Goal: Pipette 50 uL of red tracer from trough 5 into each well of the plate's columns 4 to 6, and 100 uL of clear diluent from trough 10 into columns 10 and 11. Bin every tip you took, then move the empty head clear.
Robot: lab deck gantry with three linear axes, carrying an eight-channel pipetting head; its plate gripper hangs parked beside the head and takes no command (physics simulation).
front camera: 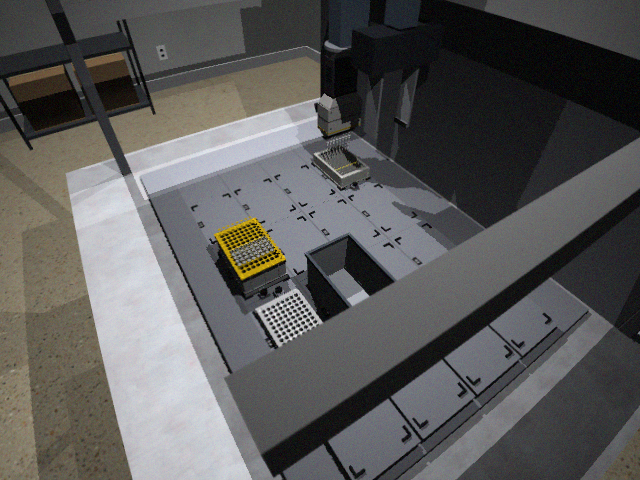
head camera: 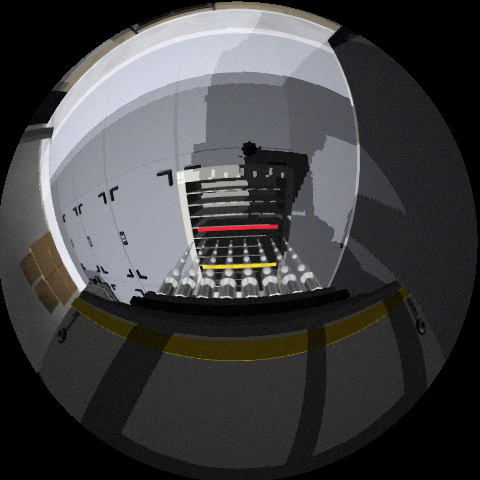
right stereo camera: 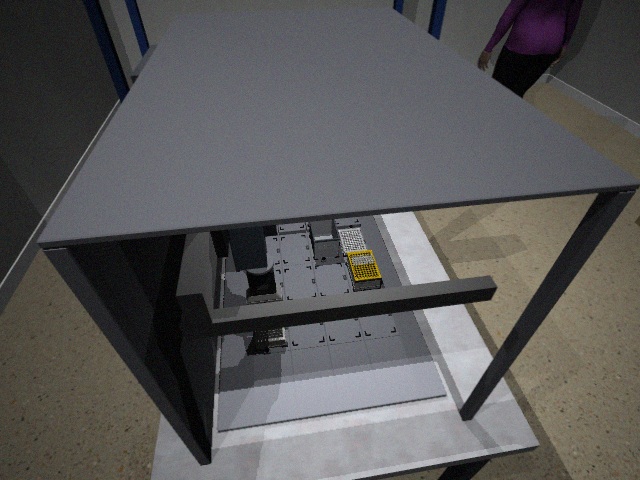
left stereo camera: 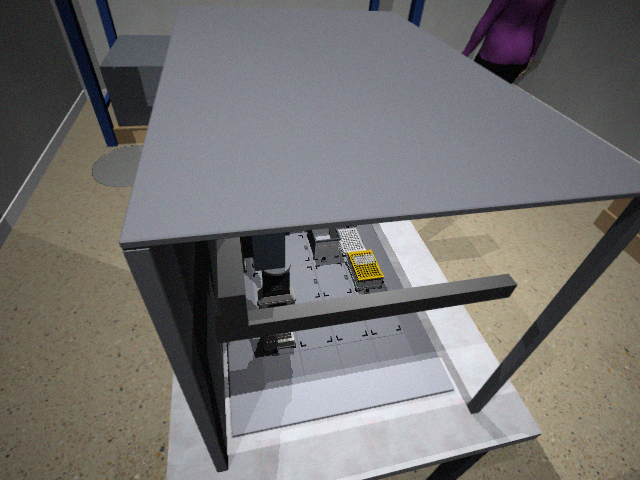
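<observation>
The eight-channel head (front camera: pixel 333 119) (left stereo camera: pixel 276 285) is low over the reservoir (front camera: pixel 321 166) (head camera: pixel 186 202) (left stereo camera: pixel 287 341) (right stereo camera: pixel 279 338), carrying a row of tips (front camera: pixel 338 140) (head camera: pixel 228 286). The tips reach down within its rim beside the red trough (head camera: pixel 237 228); whether they touch liquid I cannot tell. A yellow strip (head camera: pixel 239 266) lies behind the tips. The yellow tip rack (front camera: pixel 247 275) (left stereo camera: pixel 370 279) (right stereo camera: pixel 366 279) holds several rows of tips. The white well plate (front camera: pixel 289 317) (left stereo camera: pixel 351 240) (right stereo camera: pixel 353 240) lies beyond it. The parked plate gripper (front camera: pixel 391 129) hangs open and empty beside the head.
The open dark bin (front camera: pixel 325 286) (left stereo camera: pixel 328 252) (right stereo camera: pixel 327 250) stands beside the plate and tip rack. The gantry beam (left stereo camera: pixel 372 307) (right stereo camera: pixel 361 304) crosses above the deck. A dark wall (front camera: pixel 496 139) runs along the deck's side near the head. A person (left stereo camera: pixel 509 38) (right stereo camera: pixel 540 38) stands beyond the enclosure.
</observation>
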